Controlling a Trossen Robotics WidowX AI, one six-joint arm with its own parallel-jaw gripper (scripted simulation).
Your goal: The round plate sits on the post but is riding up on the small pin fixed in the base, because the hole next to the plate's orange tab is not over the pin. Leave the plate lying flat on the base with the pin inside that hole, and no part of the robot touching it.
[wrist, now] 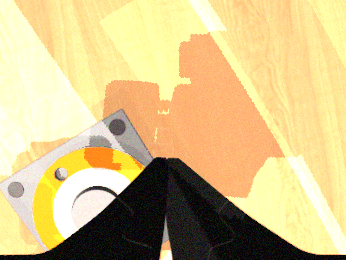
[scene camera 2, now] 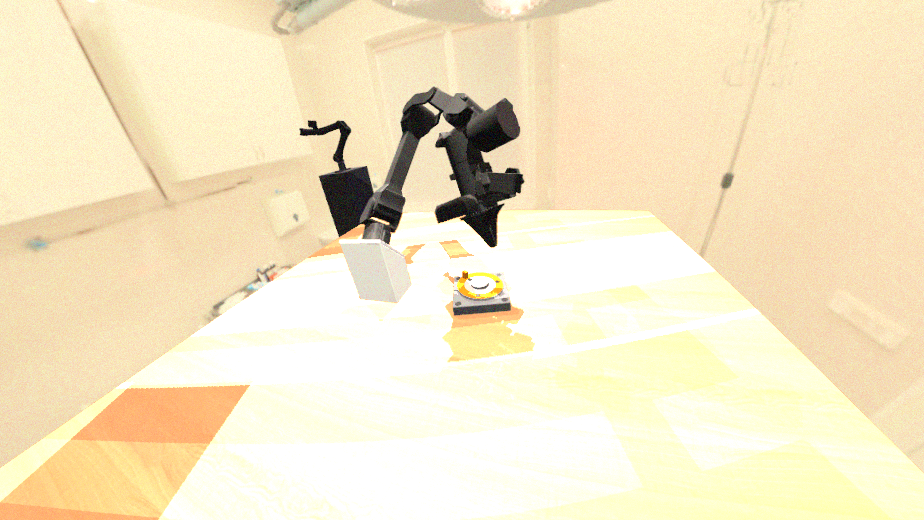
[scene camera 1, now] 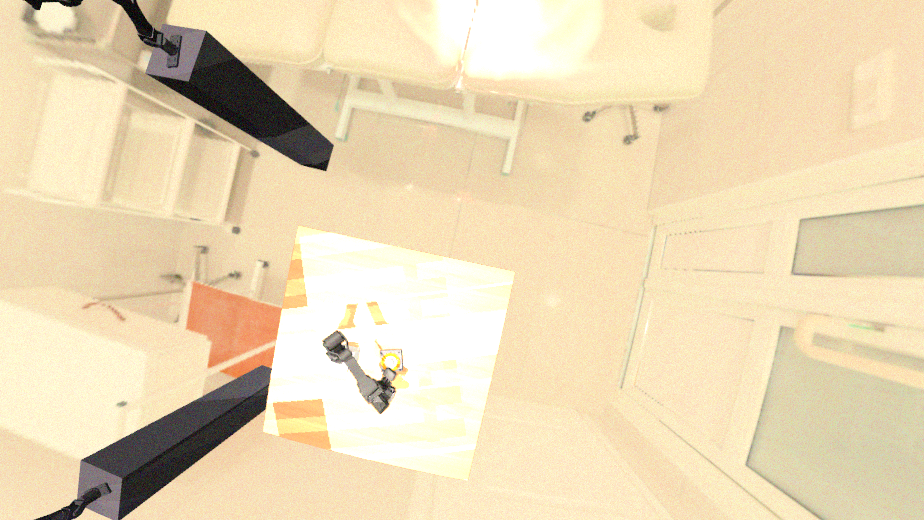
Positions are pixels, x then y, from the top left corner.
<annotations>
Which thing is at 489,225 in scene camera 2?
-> My gripper.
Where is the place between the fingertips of my gripper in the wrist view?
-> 165,169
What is my gripper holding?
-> Nothing.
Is my gripper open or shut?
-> Shut.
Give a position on a grey square base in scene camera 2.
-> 461,306
</annotations>
